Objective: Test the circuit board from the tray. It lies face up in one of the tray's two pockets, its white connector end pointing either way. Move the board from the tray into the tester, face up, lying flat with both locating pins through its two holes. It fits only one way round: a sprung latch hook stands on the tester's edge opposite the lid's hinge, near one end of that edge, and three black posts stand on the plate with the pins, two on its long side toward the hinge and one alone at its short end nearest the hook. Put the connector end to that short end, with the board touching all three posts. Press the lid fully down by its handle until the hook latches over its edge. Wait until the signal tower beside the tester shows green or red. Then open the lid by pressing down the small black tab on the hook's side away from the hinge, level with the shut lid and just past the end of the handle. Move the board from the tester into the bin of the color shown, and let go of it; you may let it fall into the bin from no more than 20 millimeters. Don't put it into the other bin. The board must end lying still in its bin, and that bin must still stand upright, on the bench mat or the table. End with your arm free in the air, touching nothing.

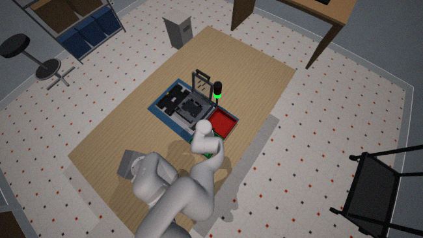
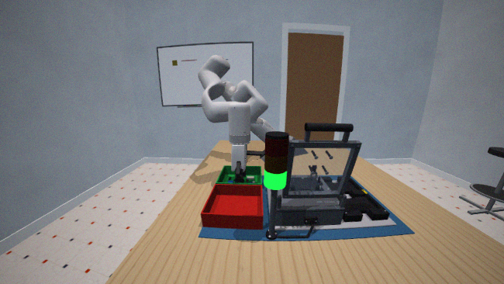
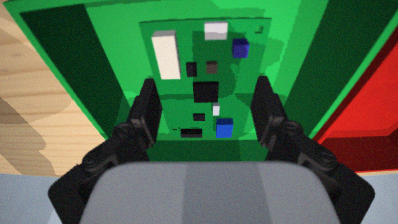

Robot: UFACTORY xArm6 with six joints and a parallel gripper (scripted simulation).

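My hand is 10 mm above the green bin. From my hand the other things lie so: red bin 150 mm ahead, 40 mm to the right, 10 mm below; green circuit board 10 mm below; plate 160 mm ahead, 170 mm to the left, 50 mm above.
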